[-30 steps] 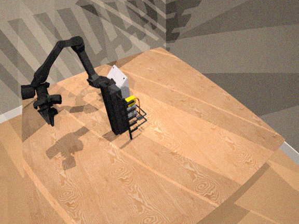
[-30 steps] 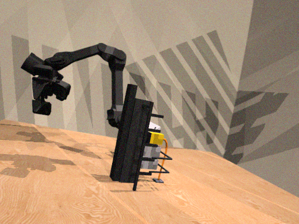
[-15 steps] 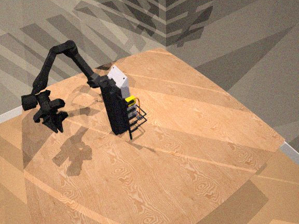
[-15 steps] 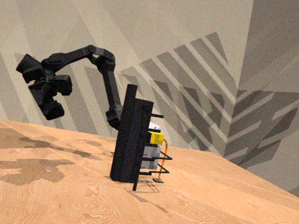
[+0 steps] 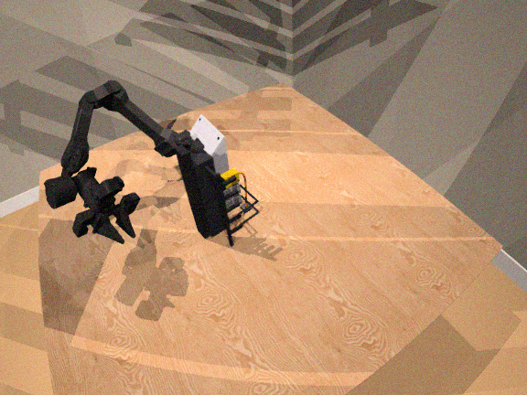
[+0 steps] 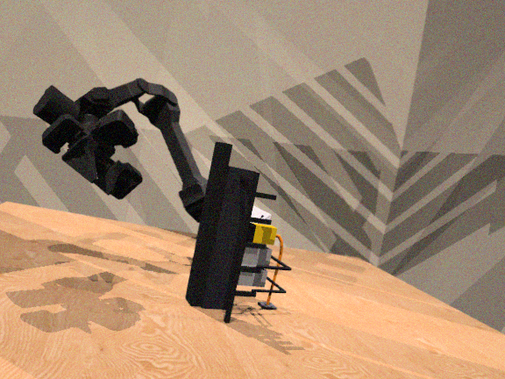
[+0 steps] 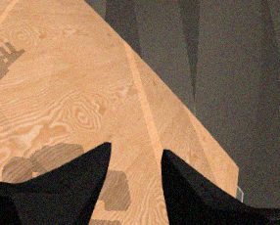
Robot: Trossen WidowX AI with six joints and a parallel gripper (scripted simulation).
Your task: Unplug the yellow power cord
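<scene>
The yellow plug lies 10 cm behind my gripper tip, 29 cm to the left of it and 4 cm below it.
</scene>
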